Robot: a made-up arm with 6 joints.
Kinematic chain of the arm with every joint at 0, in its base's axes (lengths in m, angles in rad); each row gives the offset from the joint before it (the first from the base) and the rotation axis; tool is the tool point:
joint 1: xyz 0 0 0.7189 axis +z
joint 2: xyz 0.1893 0 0 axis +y
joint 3: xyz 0 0 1.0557 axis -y
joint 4: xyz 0 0 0.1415 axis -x
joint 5: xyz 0.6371 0 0 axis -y
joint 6: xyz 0.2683 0 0 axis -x
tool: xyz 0 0 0
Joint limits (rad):
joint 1: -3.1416..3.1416
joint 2: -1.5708..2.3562
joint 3: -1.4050..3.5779
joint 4: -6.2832..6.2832
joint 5: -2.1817..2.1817
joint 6: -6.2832..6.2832
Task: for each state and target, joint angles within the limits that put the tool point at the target. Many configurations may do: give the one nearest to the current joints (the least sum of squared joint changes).
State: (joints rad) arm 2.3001 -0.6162 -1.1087 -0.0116 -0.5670 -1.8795
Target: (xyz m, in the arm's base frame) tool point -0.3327 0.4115 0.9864
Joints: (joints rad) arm 2.2505 -0.0552 -1.1914 -0.0011 -0.4288 -1.8795
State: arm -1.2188 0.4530 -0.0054 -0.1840 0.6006 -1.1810
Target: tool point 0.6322 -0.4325 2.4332
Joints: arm -0.5909 -0.0351 0.4344 -0.0414 0.6806 -1.1810
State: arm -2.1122 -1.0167 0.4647 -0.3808 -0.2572 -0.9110
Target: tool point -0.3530 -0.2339 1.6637
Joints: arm -2.6164 -0.6478 -0.5557 -0.2100 -0.4708 -0.9110
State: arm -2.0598 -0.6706 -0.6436 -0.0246 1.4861 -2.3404
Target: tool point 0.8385 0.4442 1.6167
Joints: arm -2.6183 -1.4219 -0.3023 0.1280 1.6113 -2.3404
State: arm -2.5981 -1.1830 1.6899 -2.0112 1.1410 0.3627
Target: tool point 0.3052 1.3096 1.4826
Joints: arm -1.9838 -1.0079 1.7661 -1.9781 1.5259 0.3627
